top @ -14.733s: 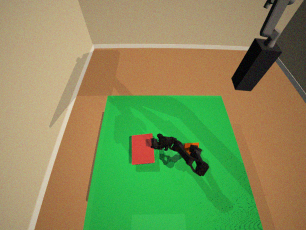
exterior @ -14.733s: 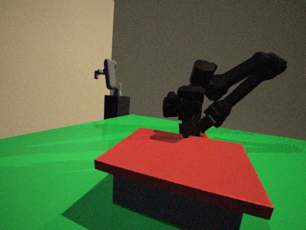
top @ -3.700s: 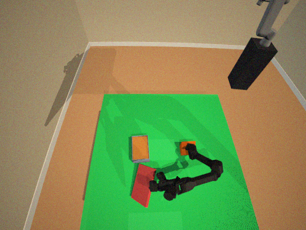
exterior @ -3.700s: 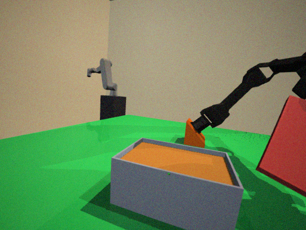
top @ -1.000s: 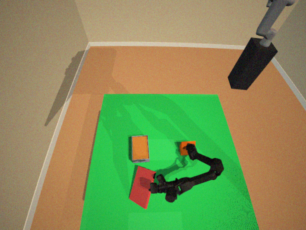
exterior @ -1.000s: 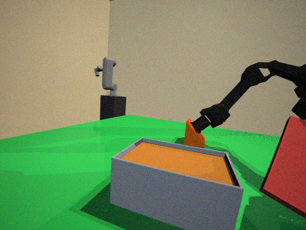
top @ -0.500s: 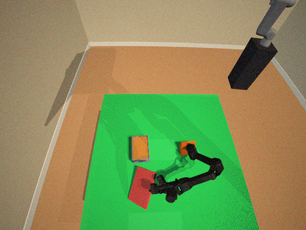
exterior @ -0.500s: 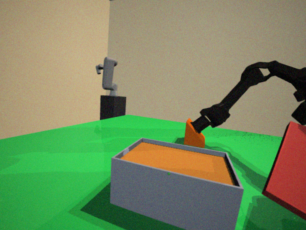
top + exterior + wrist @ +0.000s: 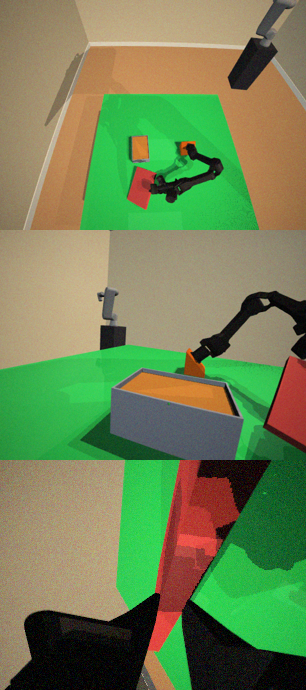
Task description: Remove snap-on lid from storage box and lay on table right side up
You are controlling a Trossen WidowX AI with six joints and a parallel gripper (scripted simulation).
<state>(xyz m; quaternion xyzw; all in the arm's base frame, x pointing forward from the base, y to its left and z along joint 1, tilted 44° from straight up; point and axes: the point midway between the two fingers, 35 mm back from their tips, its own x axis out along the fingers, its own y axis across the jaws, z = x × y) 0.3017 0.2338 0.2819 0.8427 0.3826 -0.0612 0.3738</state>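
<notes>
My gripper tip is now 7 cm short of the red lid, 4 cm above it and 3 cm to the left of it. Round my gripper tip: storage box 33 cm to the right, 10 cm ahead, 8 cm below.
</notes>
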